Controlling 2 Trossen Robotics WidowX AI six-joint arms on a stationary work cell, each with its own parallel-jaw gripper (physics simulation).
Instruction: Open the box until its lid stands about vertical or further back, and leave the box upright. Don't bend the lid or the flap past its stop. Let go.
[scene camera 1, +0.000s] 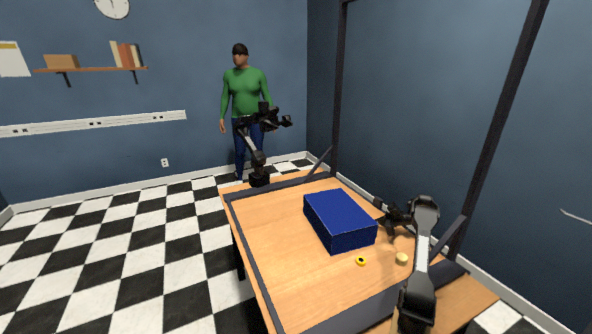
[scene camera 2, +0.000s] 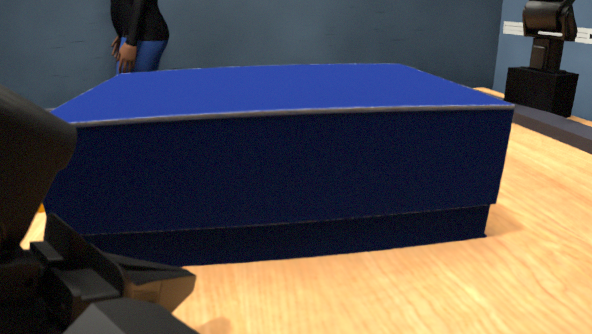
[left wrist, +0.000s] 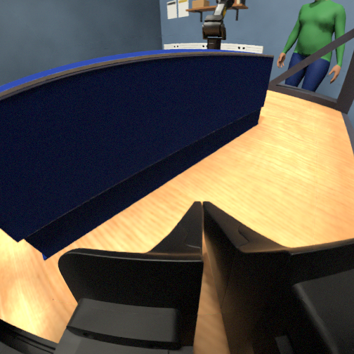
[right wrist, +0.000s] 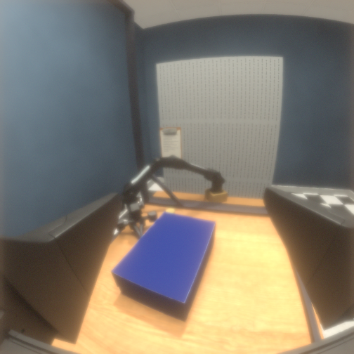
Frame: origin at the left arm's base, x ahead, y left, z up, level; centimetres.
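Seen in the pictures: left gripper, between the fingertips: (scene camera 2: 190, 280); right gripper, between the fingertips: (scene camera 1: 285, 126); left arm's base, origin of its link: (scene camera 1: 410, 327); right arm's base, origin of its link: (scene camera 1: 258, 173) (scene camera 2: 543, 70).
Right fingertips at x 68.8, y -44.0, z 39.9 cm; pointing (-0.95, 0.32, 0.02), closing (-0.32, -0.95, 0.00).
Offsets run from my right fingertips to a thing's middle. Level surfaces: height alone.
A blue box @[dx -31.3, dy +5.6, dz -40.0 cm] (scene camera 1: 340, 212) (scene camera 2: 290, 160) (left wrist: 135, 125) (right wrist: 170, 255) stands upright on the wooden table, its flat lid closed. In scene camera 2 and the left wrist view, a long panel hangs down over most of the side, with a strip of the base showing below. My left gripper (scene camera 1: 383, 221) (scene camera 2: 185, 285) (left wrist: 200, 207) is shut and empty, low beside this long side; table shows between its tips and the box in the left wrist view. My right gripper (scene camera 1: 287, 120) (right wrist: 192, 197) is open and empty, high beyond the table's far end, away from the box.
A yellow ring @[dx -48.5, dy +21.9, dz -44.9 cm] (scene camera 1: 360, 260) and a pale yellow cylinder @[dx -62.6, dy +13.7, dz -44.0 cm] (scene camera 1: 401, 258) are on the table near the box's near end. Dark frame rails border the table @[dz -45.6 cm] (scene camera 1: 270, 240), with upright posts (scene camera 1: 340, 90) (scene camera 1: 500, 125) along the right. A person (scene camera 1: 245, 92) stands behind the right arm.
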